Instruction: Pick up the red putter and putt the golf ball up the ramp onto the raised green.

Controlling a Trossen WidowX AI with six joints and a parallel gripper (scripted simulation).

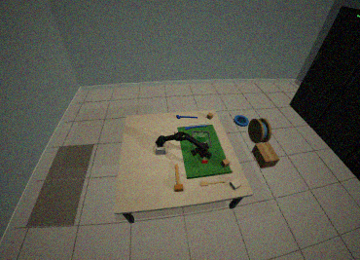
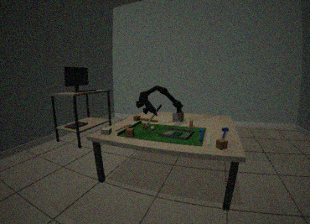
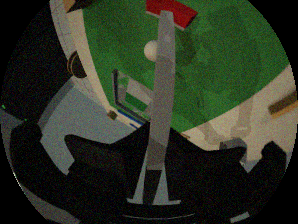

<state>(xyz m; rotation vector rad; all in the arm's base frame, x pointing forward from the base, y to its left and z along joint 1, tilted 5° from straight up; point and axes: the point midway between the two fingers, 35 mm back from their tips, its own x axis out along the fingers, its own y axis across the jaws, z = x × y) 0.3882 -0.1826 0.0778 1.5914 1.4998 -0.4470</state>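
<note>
The white golf ball lies 11 cm below my gripper tip, 6 cm ahead of it and 3 cm to the right of it. Also, from my gripper tip: blue tool (65 cm to the left, 12 cm below, 4 cm ahead); then red putter (4 cm to the right, 2 cm below, 1 cm ahead); then green mat (14 cm below, 10 cm to the left, 8 cm ahead).
</note>
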